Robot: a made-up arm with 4 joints. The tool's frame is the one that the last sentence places.
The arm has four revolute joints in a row. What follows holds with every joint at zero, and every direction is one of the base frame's.
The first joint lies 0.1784 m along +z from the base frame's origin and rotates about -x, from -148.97 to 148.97 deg.
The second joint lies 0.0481 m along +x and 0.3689 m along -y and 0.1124 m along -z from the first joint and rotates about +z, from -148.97 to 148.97 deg.
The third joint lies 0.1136 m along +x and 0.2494 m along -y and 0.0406 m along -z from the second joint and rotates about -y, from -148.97 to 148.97 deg.
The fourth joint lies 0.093 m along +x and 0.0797 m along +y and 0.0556 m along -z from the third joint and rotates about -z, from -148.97 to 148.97 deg.
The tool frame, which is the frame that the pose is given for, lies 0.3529 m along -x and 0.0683 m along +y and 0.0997 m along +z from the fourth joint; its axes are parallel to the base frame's.
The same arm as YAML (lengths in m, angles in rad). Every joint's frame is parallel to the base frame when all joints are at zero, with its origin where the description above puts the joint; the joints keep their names.
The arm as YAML. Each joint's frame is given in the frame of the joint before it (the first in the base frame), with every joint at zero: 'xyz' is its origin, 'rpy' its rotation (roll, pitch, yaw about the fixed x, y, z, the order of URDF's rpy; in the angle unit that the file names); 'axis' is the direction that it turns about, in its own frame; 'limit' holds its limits. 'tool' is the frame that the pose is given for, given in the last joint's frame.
units:
  length: m
  angle: rad
joints:
  - name: joint 1
    type: revolute
    origin:
      xyz: [0.0, 0.0, 0.1784]
      rpy: [0.0, 0.0, 0.0]
    axis: "-x"
    limit:
      lower: -2.6
      upper: 2.6
  - name: joint 2
    type: revolute
    origin:
      xyz: [0.0481, -0.3689, -0.1124]
      rpy: [0.0, 0.0, 0.0]
    axis: "+z"
    limit:
      lower: -2.6
      upper: 2.6
  - name: joint 3
    type: revolute
    origin:
      xyz: [0.1136, -0.2494, -0.0406]
      rpy: [0.0, 0.0, 0.0]
    axis: "-y"
    limit:
      lower: -2.6
      upper: 2.6
  - name: joint 4
    type: revolute
    origin:
      xyz: [0.093, 0.0797, -0.0556]
      rpy: [0.0, 0.0, 0.0]
    axis: "-z"
    limit:
      lower: -2.6
      upper: 2.6
tool:
  origin:
    xyz: [-0.3529, 0.0683, 0.0997]
    rpy: [0.0, 0.0, 0.0]

